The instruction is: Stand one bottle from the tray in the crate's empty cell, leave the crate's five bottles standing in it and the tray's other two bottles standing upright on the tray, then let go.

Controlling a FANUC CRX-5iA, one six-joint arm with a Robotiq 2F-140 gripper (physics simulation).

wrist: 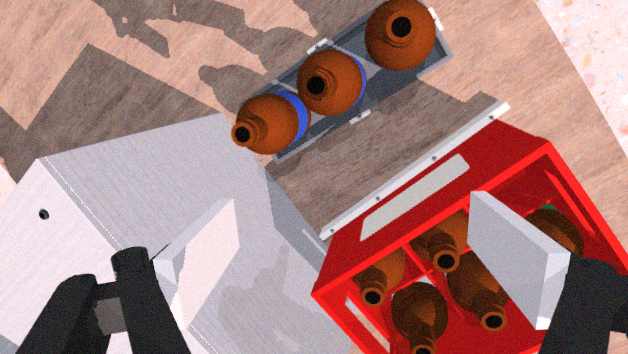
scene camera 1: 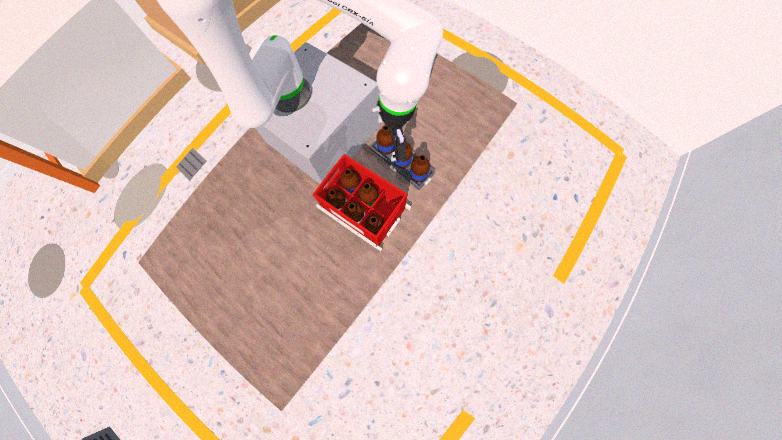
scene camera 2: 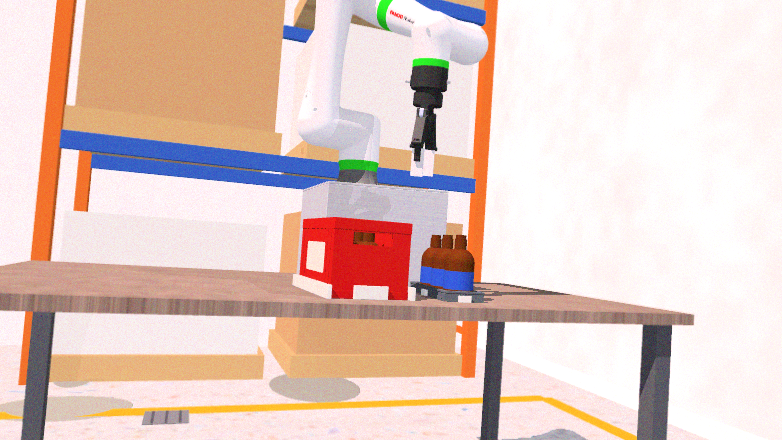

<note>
In view: my gripper (scene camera 2: 422, 176), a bottle (scene camera 2: 459, 264) and a bottle (wrist: 266, 124).
My gripper also shows in the wrist view (wrist: 349, 221).
</note>
